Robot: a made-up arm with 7 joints.
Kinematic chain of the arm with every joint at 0, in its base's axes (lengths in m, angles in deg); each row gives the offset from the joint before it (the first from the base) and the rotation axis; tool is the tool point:
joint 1: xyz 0 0.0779 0 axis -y
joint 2: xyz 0 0.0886 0 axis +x
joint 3: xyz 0 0 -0.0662 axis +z
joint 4: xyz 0 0 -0.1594 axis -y
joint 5: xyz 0 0 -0.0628 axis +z
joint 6: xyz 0 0 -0.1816 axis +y
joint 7: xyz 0 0 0 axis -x
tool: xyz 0 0 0
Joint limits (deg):
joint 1: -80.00..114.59
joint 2: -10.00..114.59
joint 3: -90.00..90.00
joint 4: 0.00..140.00
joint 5: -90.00..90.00
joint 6: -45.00..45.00
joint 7: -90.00..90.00
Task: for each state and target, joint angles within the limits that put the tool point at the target. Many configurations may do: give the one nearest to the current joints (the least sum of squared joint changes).
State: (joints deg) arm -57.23 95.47 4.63 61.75 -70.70 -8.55 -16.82
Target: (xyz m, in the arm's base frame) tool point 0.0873 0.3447 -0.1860
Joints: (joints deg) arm -52.93 114.59 -29.29 109.41 -70.70 -8.55 -16.82
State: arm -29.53 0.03 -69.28 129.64 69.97 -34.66 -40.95
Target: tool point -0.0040 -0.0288 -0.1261
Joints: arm -32.02 2.55 -72.39 120.86 69.97 -34.66 -40.95
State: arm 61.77 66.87 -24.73 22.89 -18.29 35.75 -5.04
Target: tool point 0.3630 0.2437 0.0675
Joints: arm 69.31 38.24 -35.15 73.32 -18.29 35.75 -5.04
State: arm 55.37 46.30 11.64 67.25 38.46 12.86 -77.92
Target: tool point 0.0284 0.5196 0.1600
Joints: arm 69.52 67.60 45.34 68.48 38.46 12.86 -77.92
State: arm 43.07 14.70 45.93 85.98 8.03 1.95 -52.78
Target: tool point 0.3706 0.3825 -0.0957
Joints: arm 57.20 15.84 42.07 41.55 8.03 1.95 -52.78
